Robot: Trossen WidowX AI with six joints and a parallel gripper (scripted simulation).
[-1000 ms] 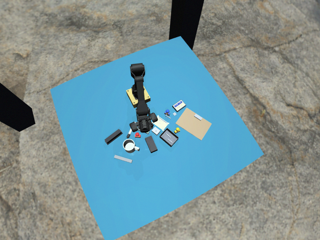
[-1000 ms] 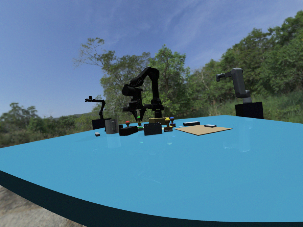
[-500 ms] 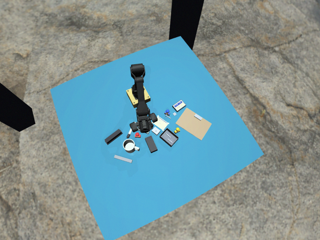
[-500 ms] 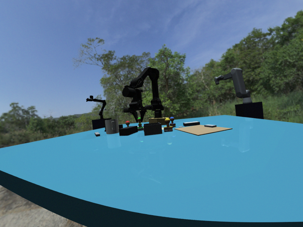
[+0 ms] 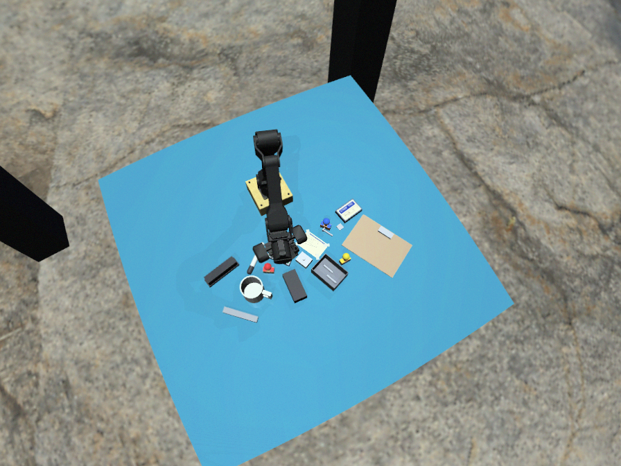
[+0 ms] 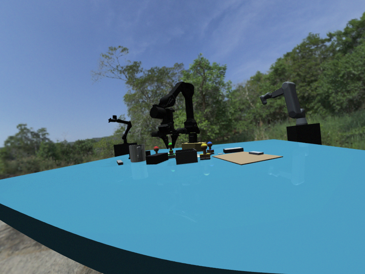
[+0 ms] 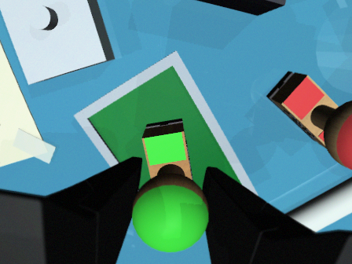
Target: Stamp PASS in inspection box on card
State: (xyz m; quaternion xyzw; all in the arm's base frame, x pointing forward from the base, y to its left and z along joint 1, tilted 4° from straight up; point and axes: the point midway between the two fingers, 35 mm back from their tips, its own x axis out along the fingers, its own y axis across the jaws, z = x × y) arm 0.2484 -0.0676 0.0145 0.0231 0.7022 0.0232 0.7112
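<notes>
The green-knobbed stamp lies 10 mm behind my gripper tip and 10 mm below it. The rest, counted from my gripper tip: green ink pad (10 mm behind, 40 mm below); then marker (30 mm behind, 110 mm to the right, 40 mm below); then red stamp (30 mm ahead, 70 mm to the right, 30 mm below).
</notes>
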